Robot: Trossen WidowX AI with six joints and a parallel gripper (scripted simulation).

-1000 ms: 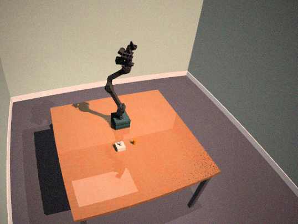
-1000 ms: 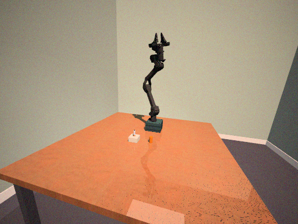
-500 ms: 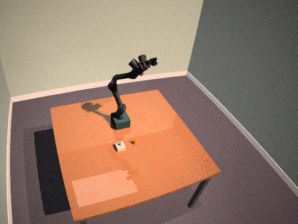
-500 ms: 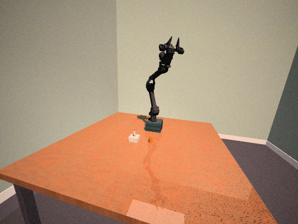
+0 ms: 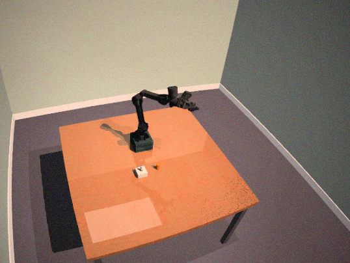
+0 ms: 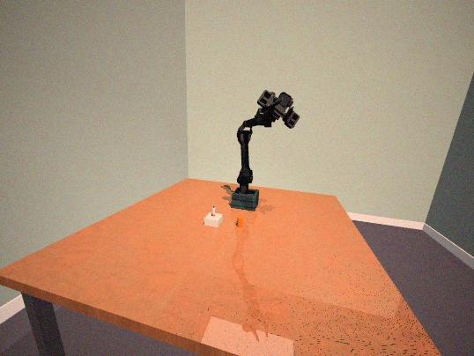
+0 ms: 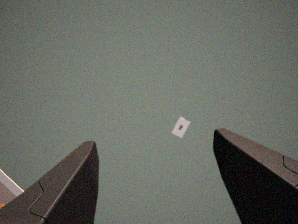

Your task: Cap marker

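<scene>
Right now the orange cap is 9 cm behind my gripper tip, 18 cm to the right of it and 57 cm below it. From my gripper tip the other things lie so: holder block: 9 cm behind, 32 cm to the right, 57 cm below.
</scene>
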